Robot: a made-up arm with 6 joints.
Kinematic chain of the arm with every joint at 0, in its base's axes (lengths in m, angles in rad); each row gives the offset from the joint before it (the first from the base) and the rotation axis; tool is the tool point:
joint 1: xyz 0 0 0.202 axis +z
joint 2: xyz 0 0.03 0 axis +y
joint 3: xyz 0 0 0.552 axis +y
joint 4: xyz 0 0 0.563 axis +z
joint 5: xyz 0 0 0 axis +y
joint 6: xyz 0 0 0.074 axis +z
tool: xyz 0 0 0
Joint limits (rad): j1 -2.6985..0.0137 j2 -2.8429..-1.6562 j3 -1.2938..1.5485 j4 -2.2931..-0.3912 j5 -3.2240..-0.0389 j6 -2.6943..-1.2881
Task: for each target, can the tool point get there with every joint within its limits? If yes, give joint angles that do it. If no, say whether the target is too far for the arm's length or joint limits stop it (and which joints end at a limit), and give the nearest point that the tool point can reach.
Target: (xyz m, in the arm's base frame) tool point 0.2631 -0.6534 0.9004
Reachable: no: joint limits stop it (at a limit: joint 1, joint 2, joint 3, joint 4) | nearest point 0.5453 0.1646 0.7287 | short by 0.882 m
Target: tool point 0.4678 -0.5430 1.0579
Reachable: no: joint limits stop it (at a limit: joint 1, joint 2, joint 3) | nearest point 0.5561 0.1674 0.7443 | short by 0.782 m
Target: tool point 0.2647 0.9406 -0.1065
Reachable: yes | joints -1.7977 -2.0588 0.3770 -1.8556 -2.9104 -2.0932
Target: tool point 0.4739 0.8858 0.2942
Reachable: yes | joints -1.9998 -1.8063 0.7652 -0.6287 -2.2988 -2.2147
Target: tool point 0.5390 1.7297 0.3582
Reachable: no: too far | nearest point 0.3508 1.1259 0.2563 | short by 0.641 m
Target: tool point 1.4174 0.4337 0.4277
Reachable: no: too far | nearest point 1.0687 0.4390 0.3346 | short by 0.361 m
